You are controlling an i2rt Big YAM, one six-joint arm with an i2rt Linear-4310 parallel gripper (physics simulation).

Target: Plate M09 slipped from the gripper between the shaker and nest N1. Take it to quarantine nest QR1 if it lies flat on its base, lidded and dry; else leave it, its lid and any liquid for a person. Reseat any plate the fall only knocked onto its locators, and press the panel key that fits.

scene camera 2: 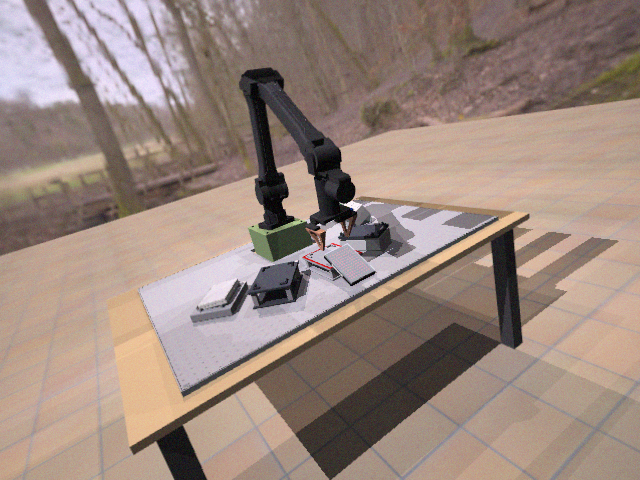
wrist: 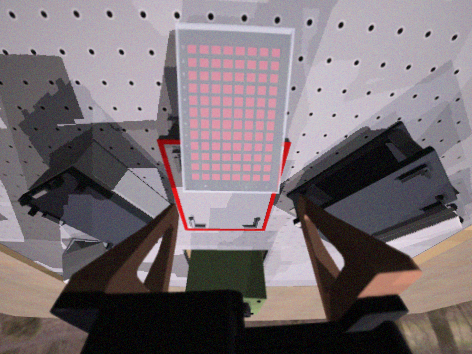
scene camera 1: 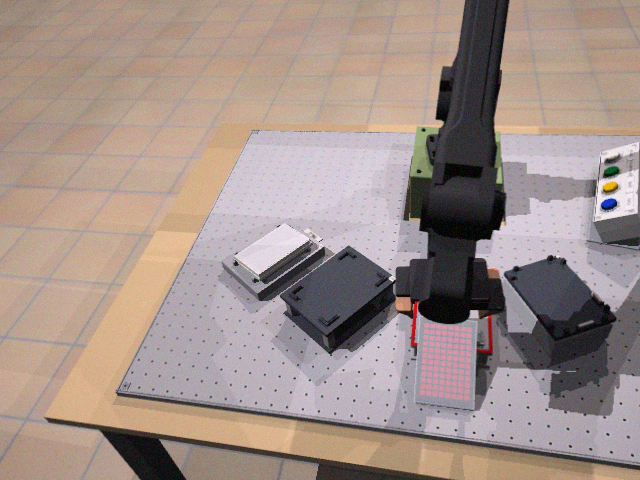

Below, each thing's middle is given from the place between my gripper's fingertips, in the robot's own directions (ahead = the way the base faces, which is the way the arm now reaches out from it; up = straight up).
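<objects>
There is the dark station [scene camera 1: 560,310], and counting from my hand I find it 180 mm to the left, 60 mm below and 60 mm behind.
</objects>
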